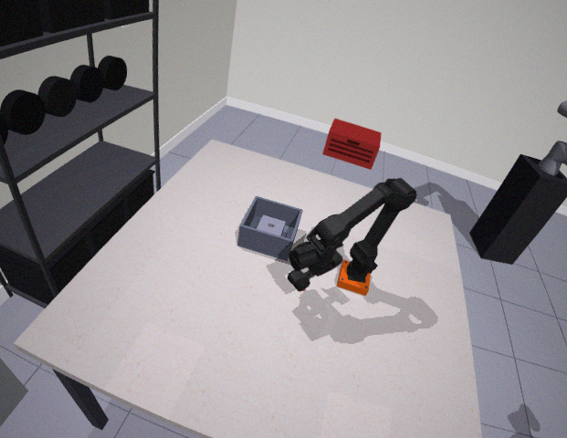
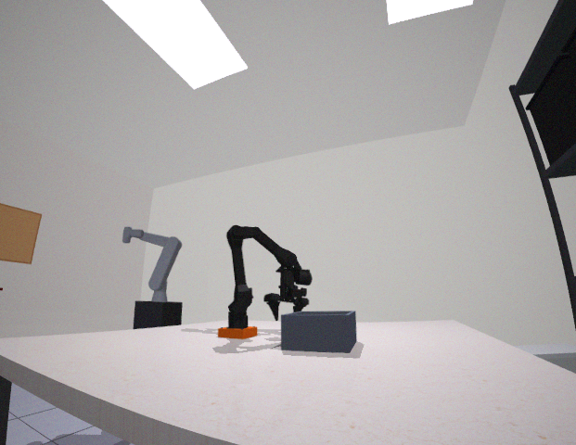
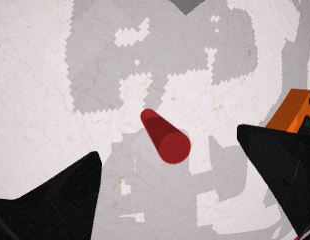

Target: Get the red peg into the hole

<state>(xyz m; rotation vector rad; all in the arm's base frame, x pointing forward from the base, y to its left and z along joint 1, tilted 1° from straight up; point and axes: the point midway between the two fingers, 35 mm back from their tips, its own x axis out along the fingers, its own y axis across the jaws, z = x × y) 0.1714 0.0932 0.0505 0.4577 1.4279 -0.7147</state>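
The red peg is 1 cm below my gripper tip and 1 cm ahead of it. Also, from my gripper tip: grey box: 23 cm to the right, 15 cm ahead, 2 cm below; then plate: 23 cm to the right, 15 cm ahead, 1 cm below.
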